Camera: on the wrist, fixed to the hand. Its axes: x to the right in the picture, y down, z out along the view.
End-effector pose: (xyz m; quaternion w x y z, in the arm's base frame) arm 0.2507 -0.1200 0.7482 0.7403 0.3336 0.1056 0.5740
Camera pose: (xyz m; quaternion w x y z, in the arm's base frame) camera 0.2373 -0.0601 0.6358 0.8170 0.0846 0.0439 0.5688
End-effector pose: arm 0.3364 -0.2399 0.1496 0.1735 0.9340 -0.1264 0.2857
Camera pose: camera 0.3181 -0.1512 0.2401 0.4223 0.8398 -0.1266 0.3168
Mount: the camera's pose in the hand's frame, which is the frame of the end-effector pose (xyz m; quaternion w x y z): 0.0254 -0.0516 -0.1144 0.9641 -0.2448 0.0874 -0.0536
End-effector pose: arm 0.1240 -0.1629 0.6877 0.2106 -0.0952 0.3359 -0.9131
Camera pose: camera 0.0487 -0.0733 0.6357 0.1014 -0.0815 0.5607 -0.8177
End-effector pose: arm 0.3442 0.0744 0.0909 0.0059 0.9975 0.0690 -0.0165
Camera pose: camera 0.3659 0.1306 0.2039 0.2430 0.9580 0.1245 0.0878
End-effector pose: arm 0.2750 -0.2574 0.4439 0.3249 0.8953 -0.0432 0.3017
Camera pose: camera 0.2512 -0.1443 0.4991 0.5524 0.7596 -0.0391 0.3411
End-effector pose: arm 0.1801 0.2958 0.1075 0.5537 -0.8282 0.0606 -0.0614
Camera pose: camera 0.1875 0.2070 0.1995 0.3225 -0.9320 0.0775 -0.1464
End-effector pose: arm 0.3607 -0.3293 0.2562 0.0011 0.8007 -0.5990 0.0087
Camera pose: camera 0.4159 -0.3377 0.3714 0.2499 0.8031 -0.5366 -0.0683
